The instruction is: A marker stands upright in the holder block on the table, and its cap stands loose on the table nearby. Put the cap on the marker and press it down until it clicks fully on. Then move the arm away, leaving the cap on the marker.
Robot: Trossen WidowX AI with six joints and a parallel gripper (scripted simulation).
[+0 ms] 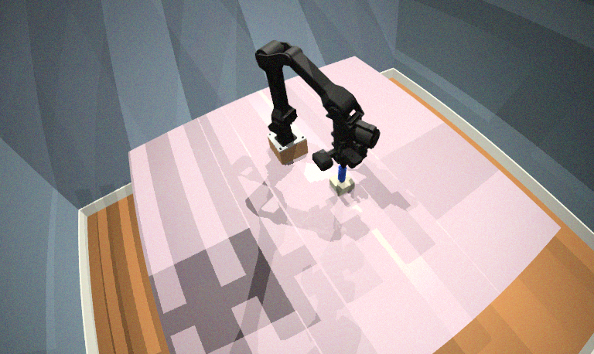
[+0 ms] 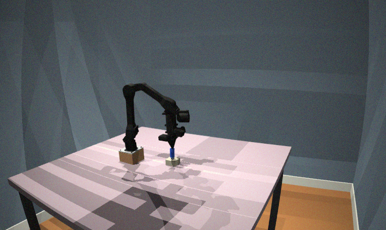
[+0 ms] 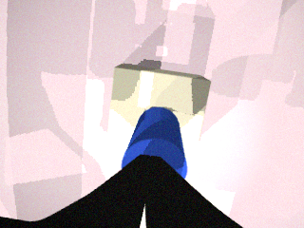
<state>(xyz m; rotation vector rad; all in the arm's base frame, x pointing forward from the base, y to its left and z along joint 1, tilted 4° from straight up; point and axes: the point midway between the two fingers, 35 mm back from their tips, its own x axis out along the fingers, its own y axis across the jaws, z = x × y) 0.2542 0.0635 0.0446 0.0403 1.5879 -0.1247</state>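
The blue cap lies 3 cm below my gripper tip. The rest, counted from my gripper tip: block: 8 cm below; blue marker: 3 cm below.
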